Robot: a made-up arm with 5 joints. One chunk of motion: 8 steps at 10 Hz.
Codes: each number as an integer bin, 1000 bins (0 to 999) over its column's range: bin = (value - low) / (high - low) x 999, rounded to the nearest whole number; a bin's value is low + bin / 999 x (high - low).
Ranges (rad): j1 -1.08..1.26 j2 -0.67..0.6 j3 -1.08..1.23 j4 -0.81..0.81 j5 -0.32..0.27
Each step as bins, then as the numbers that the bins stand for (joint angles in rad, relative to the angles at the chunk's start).
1 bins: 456 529 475 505 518
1 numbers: -0.0119 0.0025 0.0183 0.0089 -0.0141
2 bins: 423 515 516 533 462
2 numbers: -0.0892 -0.0153 0.1132 0.0543 -0.0471
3 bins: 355 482 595 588 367
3 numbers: -0.2485 -0.0572 0.2958 0.1435 -0.1033
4 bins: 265 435 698 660 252
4 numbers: -0.4593 -0.1170 0.5340 0.2603 -0.1712
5 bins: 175 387 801 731 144
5 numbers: -0.6701 -0.1780 0.7722 0.3754 -0.2350
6 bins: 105 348 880 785 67
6 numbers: -0.8341 -0.2276 0.9548 0.4630 -0.2804
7 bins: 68 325 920 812 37
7 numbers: -0.9207 -0.2568 1.0473 0.5068 -0.2981
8 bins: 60 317 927 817 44
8 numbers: -0.9395 -0.2670 1.0635 0.5149 -0.2940
